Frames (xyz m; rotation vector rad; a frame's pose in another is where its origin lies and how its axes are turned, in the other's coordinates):
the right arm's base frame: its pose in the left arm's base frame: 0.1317 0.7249 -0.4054 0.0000 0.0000 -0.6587
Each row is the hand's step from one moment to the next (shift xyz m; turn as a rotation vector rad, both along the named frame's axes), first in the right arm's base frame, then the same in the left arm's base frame.
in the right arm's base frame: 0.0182 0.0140 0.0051 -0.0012 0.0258 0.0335
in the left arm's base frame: 0.0230 -0.0001 0.0051 0.0148 0.0211 0.0335
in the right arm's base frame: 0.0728 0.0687 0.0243 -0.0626 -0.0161 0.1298
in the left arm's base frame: 0.0996 0.0098 0.0243 -0.0594 0.0256 0.1298
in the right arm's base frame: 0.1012 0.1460 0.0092 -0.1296 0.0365 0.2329
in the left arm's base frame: 0.1694 0.0535 0.0092 -0.0801 0.1082 0.2329
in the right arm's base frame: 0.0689 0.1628 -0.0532 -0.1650 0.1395 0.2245
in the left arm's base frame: 0.1541 0.0866 -0.0532 -0.0451 0.2113 0.2245
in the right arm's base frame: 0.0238 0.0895 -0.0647 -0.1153 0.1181 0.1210
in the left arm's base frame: 0.0736 0.0562 -0.0647 -0.0189 0.1640 0.1210
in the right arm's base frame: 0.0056 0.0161 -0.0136 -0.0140 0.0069 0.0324
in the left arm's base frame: 0.0143 0.0093 -0.0136 -0.0068 0.0140 0.0324
